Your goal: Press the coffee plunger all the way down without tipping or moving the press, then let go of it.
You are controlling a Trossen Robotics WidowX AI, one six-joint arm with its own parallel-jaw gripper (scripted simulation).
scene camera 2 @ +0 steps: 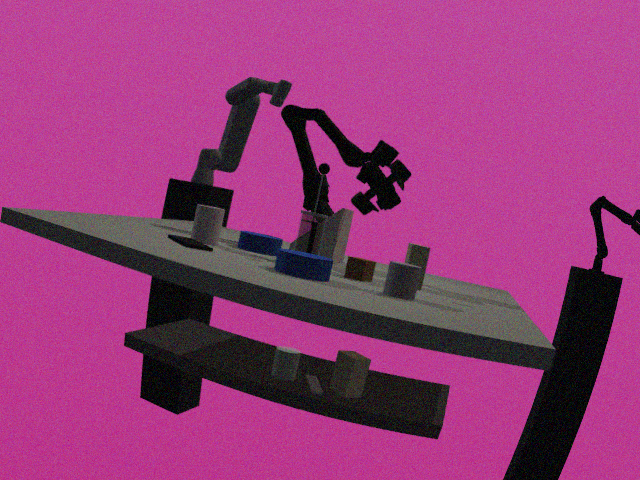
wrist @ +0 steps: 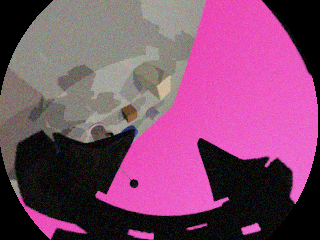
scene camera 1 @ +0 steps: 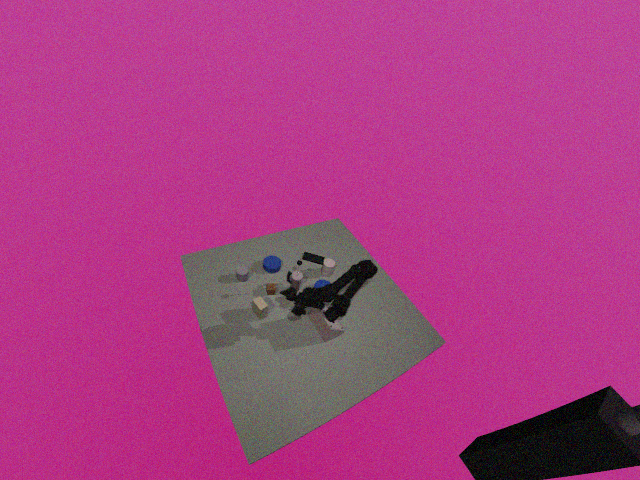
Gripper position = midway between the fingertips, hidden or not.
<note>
The gripper (scene camera 2: 390, 200) is open, holding nothing. Also in view: a coffee press (scene camera 2: 311, 227).
The gripper is seen too in the wrist view (wrist: 167, 137).
</note>
